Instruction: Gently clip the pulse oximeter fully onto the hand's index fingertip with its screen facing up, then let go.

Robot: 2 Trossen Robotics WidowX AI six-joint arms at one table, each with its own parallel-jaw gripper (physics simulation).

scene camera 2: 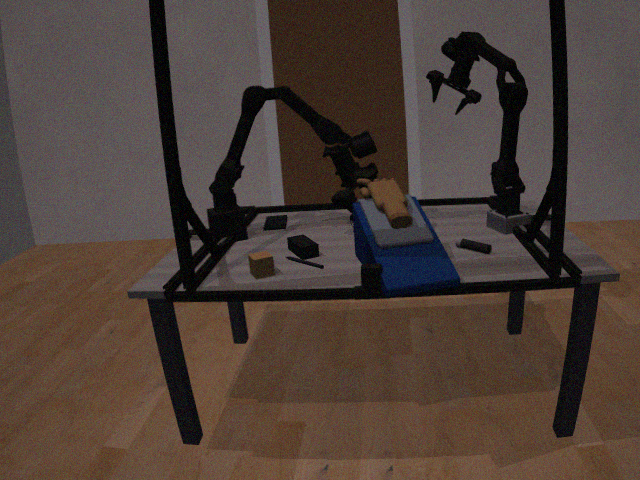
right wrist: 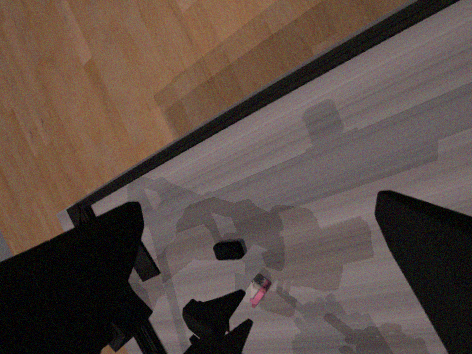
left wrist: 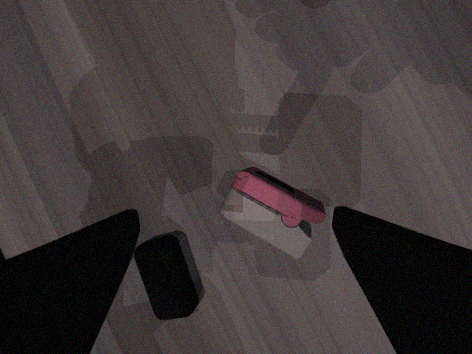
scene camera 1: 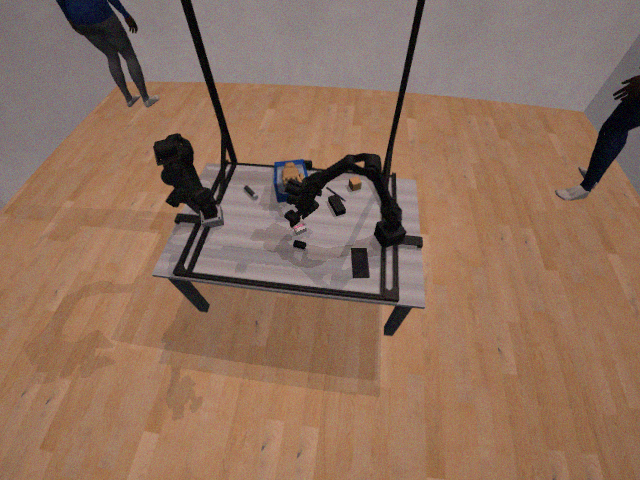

Observation:
My right gripper (scene camera 1: 204, 214) is open and holds nothing. Also in view: my left gripper (scene camera 2: 365, 209) and a pulse oximeter (left wrist: 279, 214).
My left gripper also shows in the right wrist view (right wrist: 247, 306) and in the left wrist view (left wrist: 237, 218). My right gripper also shows in scene camera 2 (scene camera 2: 444, 108) and in the right wrist view (right wrist: 259, 208).

